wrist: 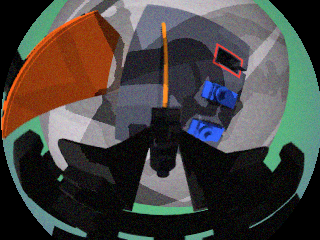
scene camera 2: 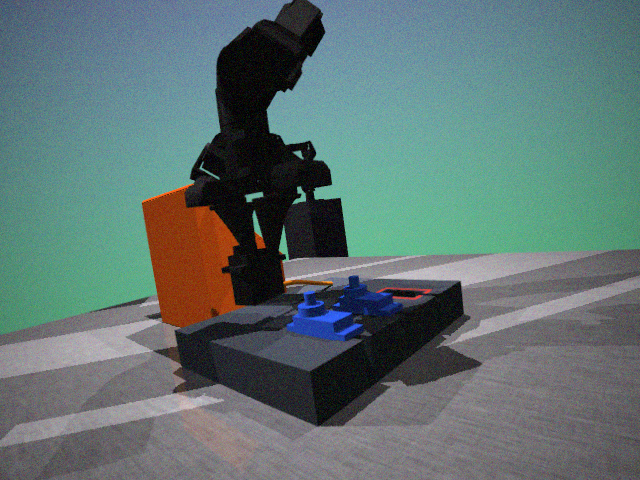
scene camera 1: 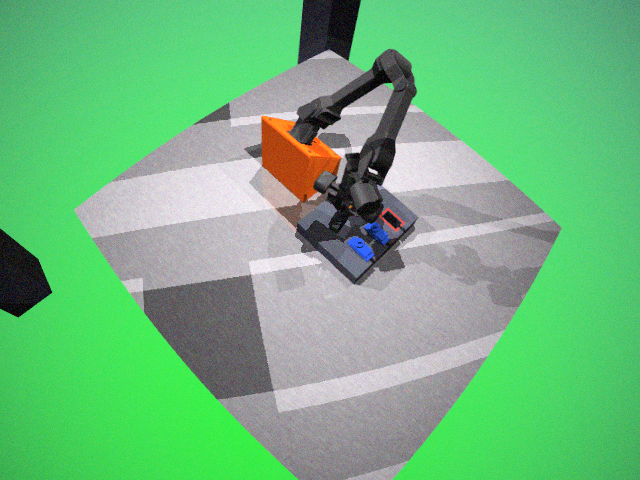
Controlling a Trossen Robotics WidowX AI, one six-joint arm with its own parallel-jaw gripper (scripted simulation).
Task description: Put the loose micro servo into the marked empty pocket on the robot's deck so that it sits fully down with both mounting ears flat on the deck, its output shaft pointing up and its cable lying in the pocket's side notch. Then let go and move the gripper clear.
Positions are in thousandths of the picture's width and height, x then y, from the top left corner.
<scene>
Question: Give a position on a micro servo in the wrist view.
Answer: At 514, 535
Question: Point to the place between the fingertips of my gripper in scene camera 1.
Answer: At 537, 443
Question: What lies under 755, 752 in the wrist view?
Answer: My gripper.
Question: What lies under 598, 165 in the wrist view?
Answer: A dark deck.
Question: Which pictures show my gripper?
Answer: The wrist view, scene camera 2 and scene camera 1: all of them.
</scene>
